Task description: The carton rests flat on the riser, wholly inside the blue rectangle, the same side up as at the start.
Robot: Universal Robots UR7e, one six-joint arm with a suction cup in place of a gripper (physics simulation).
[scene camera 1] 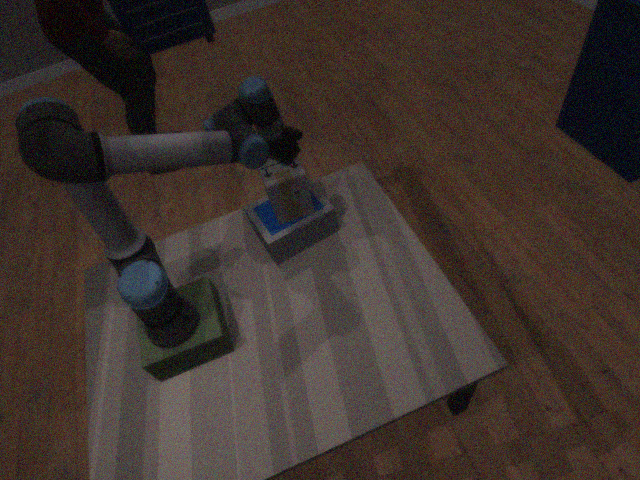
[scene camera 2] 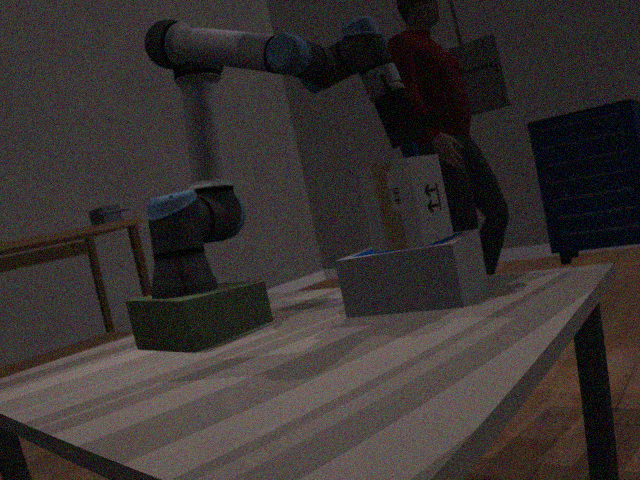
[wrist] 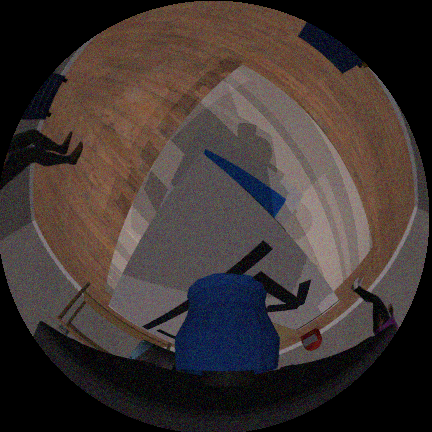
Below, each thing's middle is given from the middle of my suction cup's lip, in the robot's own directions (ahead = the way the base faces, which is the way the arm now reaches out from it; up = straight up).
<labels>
The carton (scene camera 2: 405, 202) is 100 mm below my suction cup, 30 mm behind it and 10 mm to the right of it. Round my suction cup: riser (scene camera 2: 447, 274) (240 mm below, 40 mm behind, 10 mm to the right).
</labels>
